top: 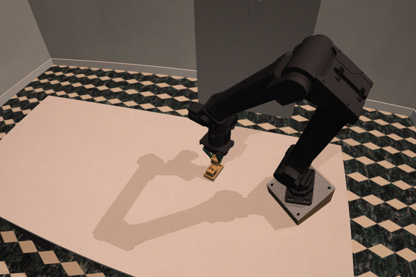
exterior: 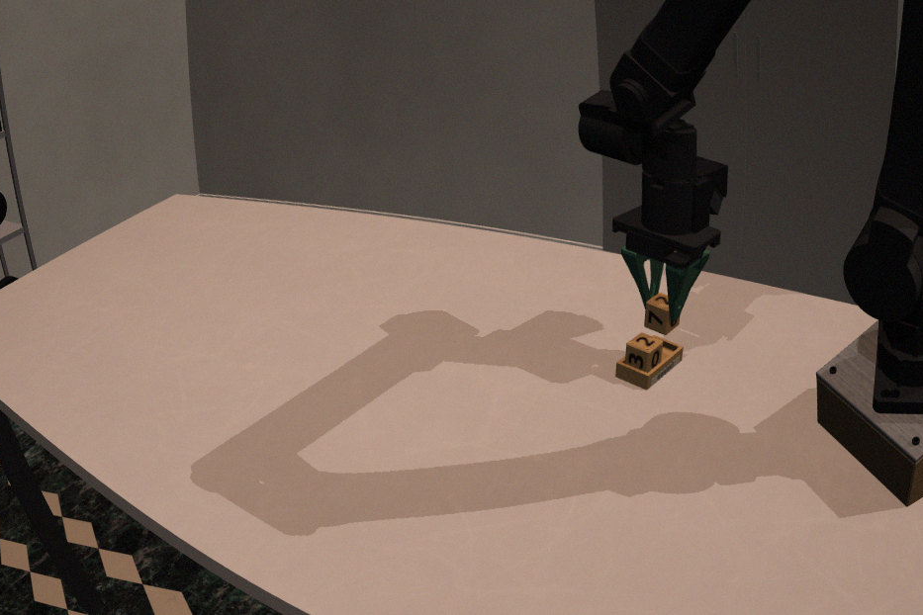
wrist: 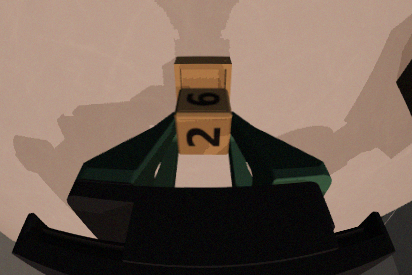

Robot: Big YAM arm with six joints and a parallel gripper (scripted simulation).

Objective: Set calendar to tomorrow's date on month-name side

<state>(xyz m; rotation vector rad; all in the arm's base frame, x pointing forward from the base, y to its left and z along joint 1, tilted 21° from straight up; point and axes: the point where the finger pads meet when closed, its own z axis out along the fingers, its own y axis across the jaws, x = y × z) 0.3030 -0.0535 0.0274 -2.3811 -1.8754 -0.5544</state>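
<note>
Right now the tray is 6 cm below my hand and 2 cm to the left of it.
</note>
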